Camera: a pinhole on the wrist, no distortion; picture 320 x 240 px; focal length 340.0 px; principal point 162.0 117.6 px. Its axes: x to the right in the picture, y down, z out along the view. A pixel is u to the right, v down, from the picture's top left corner.
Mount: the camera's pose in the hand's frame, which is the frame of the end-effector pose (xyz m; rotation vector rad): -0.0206 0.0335 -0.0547 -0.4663 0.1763 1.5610
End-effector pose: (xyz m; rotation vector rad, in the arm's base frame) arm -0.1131 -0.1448 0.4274 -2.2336 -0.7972 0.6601
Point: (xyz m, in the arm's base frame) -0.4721 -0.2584 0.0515
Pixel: 143 193
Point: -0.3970 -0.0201 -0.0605
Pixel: 102 40
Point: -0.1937 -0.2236 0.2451
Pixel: 207 128
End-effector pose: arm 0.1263 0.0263 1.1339 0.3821 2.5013 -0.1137
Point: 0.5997 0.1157 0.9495
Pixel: 157 200
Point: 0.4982 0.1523 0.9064
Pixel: 169 132
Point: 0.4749 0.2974 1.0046
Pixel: 303 146
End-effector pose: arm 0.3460 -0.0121 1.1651 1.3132 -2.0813 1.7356
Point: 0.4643 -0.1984 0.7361
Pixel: 182 203
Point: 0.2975 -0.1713 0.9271
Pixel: 239 64
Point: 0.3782 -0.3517 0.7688
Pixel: 184 90
